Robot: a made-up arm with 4 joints.
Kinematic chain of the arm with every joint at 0, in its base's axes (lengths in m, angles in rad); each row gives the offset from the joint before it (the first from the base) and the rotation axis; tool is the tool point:
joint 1: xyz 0 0 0.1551 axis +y
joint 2: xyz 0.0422 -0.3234 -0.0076 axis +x
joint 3: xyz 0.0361 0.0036 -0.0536 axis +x
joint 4: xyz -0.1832 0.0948 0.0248 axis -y
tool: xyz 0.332 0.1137 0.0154
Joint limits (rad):
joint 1: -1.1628..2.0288
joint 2: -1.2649..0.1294
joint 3: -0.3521..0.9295
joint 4: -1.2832..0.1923
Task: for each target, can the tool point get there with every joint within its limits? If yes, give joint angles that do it. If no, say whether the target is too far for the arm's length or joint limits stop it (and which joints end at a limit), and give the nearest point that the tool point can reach.
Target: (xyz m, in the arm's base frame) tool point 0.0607 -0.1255 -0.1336
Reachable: yes | joints 0.2826 -0.2845 0.2893 -0.7943
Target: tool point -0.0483 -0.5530 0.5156
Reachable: no: joint limits stop it (at a limit: joint 2, joint 3, joint 4) | nearest point -0.0369 -0.3009 0.4304 | short by 0.266 m
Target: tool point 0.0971 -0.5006 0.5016
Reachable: no: joint limits stop it (at a limit: joint 2, joint 3, joint 4) | nearest point 0.0750 -0.3009 0.4226 | short by 0.216 m
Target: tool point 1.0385 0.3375 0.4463
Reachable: no: too far | nearest point 0.3144 -0.1268 0.1701 | short by 0.903 m
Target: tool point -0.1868 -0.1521 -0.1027
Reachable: yes | joints 1.0791 -0.2494 0.1209 -0.7929
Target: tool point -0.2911 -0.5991 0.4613
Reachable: no: joint limits stop it (at a limit: joint 1, joint 3, joint 4) | nearest point -0.3081 -0.5601 0.3025 | short by 0.164 m
